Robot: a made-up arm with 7 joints. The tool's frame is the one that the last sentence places.
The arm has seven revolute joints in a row. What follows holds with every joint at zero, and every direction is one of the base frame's. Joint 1 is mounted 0.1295 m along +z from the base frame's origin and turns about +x. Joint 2 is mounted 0.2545 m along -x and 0.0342 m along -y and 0.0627 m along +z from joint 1 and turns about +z. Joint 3 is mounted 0.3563 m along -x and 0.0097 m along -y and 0.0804 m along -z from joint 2 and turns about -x. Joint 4 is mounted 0.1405 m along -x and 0.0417 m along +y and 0.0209 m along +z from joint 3 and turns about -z. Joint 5 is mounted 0.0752 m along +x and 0.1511 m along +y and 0.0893 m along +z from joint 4 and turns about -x. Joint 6 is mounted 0.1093 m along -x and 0.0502 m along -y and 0.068 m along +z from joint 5 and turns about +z. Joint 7 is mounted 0.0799 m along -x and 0.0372 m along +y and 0.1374 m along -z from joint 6 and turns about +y. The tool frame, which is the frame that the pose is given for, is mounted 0.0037 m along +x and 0.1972 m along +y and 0.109 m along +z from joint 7; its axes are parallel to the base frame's.
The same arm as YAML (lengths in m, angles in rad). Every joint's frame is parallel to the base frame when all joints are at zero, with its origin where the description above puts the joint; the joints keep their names.
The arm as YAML. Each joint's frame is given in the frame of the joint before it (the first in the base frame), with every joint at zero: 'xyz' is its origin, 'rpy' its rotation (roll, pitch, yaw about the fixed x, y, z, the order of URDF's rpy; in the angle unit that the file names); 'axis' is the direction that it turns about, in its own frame. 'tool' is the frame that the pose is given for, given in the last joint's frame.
units:
  length: m
  angle: rad
joints:
  - name: joint 1
    type: revolute
    origin:
      xyz: [0.0, 0.0, 0.1295]
      rpy: [0.0, 0.0, 0.0]
    axis: "+x"
  - name: joint 2
    type: revolute
    origin:
      xyz: [-0.2545, -0.0342, 0.0627]
      rpy: [0.0, 0.0, 0.0]
    axis: "+z"
  - name: joint 3
    type: revolute
    origin:
      xyz: [-0.3563, -0.0097, -0.0804]
      rpy: [0.0, 0.0, 0.0]
    axis: "-x"
  - name: joint 4
    type: revolute
    origin:
      xyz: [-0.1405, 0.0417, 0.0209]
      rpy: [0.0, 0.0, 0.0]
    axis: "-z"
  - name: joint 5
    type: revolute
    origin:
      xyz: [0.0752, 0.1511, 0.0893]
      rpy: [0.0, 0.0, 0.0]
    axis: "-x"
  - name: joint 6
    type: revolute
    origin:
      xyz: [-0.1093, -0.0502, 0.068]
      rpy: [0.0, 0.0, 0.0]
    axis: "+z"
  - name: joint 7
    type: revolute
    origin:
      xyz: [-0.0799, 0.0372, -0.1374]
      rpy: [0.0, 0.0, 0.0]
    axis: "+y"
tool:
  origin:
    xyz: [0.0037, 0.1972, 0.109]
    rpy: [0.0, 0.0, 0.0]

